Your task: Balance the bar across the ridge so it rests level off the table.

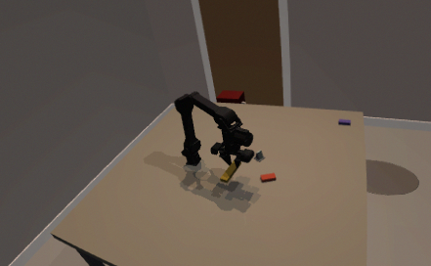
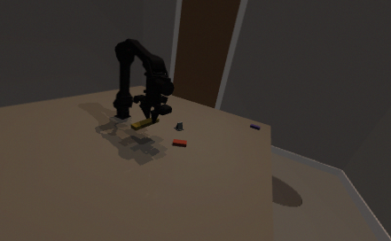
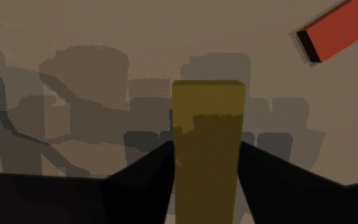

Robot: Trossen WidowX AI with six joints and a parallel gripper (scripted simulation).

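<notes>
The yellow bar lies 30 mm to the right of my gripper tip. Also, from my gripper tip: red block 140 mm ahead, 90 mm below, 60 mm to the left; small purple block 600 mm to the left, 460 mm ahead, 90 mm below.
</notes>
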